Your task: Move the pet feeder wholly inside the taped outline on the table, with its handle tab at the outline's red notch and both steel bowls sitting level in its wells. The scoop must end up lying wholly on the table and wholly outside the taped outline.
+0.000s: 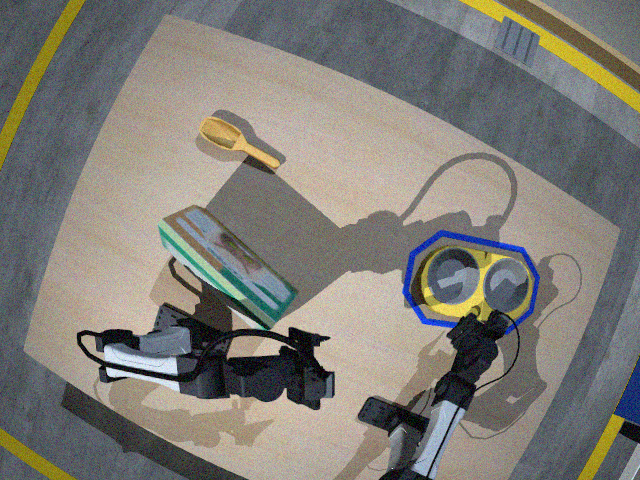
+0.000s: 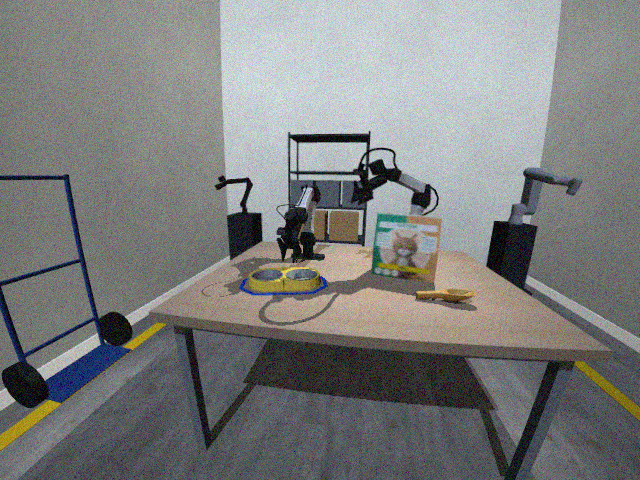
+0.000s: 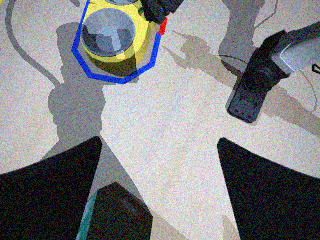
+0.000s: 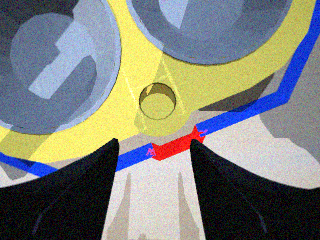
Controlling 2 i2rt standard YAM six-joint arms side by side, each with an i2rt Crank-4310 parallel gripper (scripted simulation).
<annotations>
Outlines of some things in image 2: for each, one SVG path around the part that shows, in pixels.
A yellow pet feeder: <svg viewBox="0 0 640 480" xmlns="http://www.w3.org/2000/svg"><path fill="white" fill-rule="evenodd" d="M249 274L249 287L256 291L304 291L314 289L320 285L320 273L312 268L262 268ZM286 273L294 269L309 269L315 271L317 276L310 280L300 281L289 279ZM251 277L254 272L266 269L279 270L283 273L281 278L273 281L257 281Z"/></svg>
A pet food package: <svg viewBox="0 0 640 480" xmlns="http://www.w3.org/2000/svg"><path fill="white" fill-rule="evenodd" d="M377 213L371 274L434 284L442 217Z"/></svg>
</annotations>
